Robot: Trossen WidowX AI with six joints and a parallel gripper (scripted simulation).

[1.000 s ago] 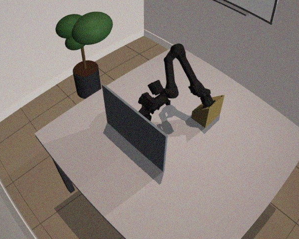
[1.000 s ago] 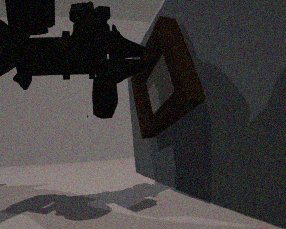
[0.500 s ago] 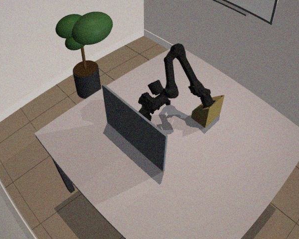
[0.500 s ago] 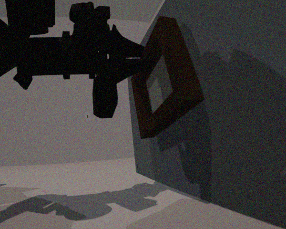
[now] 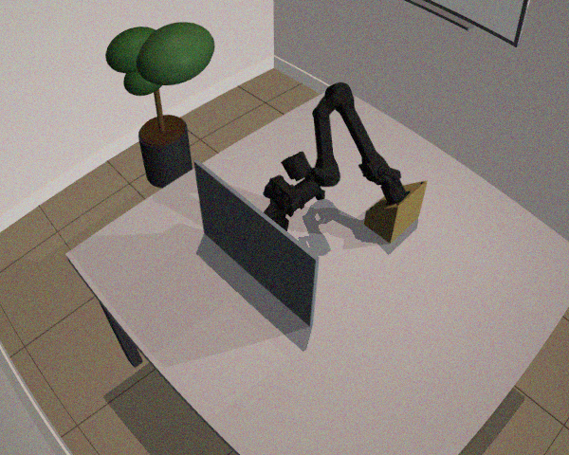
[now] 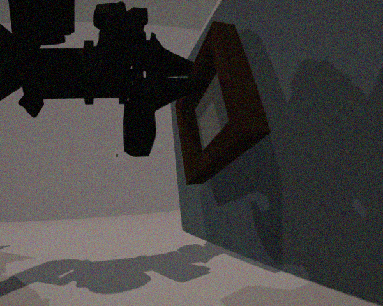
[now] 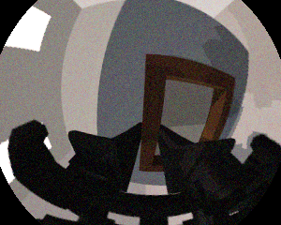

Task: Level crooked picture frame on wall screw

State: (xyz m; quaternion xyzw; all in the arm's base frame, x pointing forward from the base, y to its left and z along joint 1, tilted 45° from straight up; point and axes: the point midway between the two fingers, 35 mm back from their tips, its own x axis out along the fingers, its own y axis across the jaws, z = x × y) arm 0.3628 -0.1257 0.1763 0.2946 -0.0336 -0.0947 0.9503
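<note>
Now: gripper tip 10 mm to the left of the brown wooden picture frame and 50 mm above it. From my gripper tip the other things lie so: dark grey wall panel 10 mm ahead, 60 mm below.
</note>
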